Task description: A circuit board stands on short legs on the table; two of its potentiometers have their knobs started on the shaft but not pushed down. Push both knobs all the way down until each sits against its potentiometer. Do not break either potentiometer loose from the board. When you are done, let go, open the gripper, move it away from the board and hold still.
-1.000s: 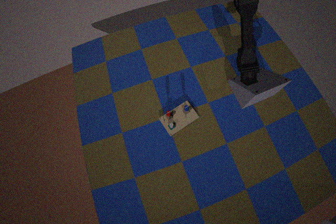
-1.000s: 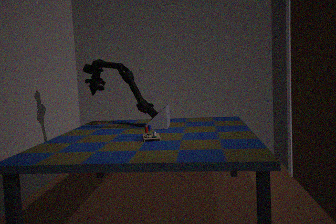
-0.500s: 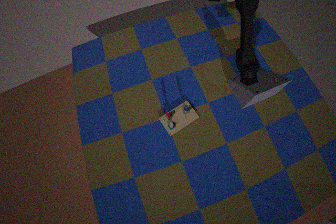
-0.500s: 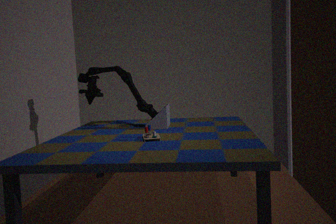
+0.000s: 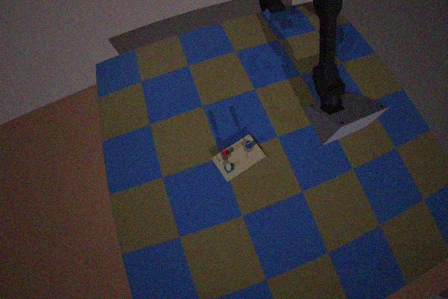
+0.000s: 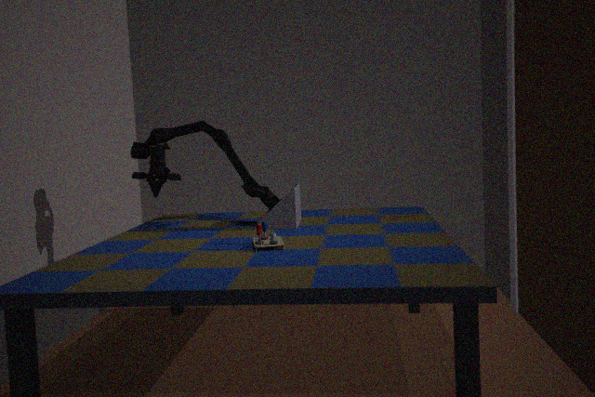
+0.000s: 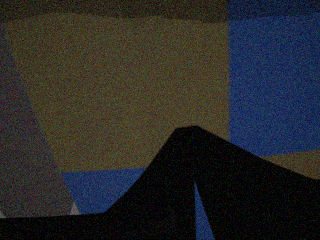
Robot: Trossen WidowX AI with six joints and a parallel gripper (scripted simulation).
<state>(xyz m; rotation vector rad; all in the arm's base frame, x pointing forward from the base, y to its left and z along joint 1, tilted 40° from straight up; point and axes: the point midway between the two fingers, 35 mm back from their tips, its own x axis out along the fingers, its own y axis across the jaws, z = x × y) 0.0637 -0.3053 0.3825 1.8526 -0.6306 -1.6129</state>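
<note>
The blue knob is 25 cm ahead of my gripper tip, 50 cm to the left of it and 8 cm below it. From my gripper tip the other things lie so: red knob 33 cm ahead, 50 cm to the left, 8 cm below.
</note>
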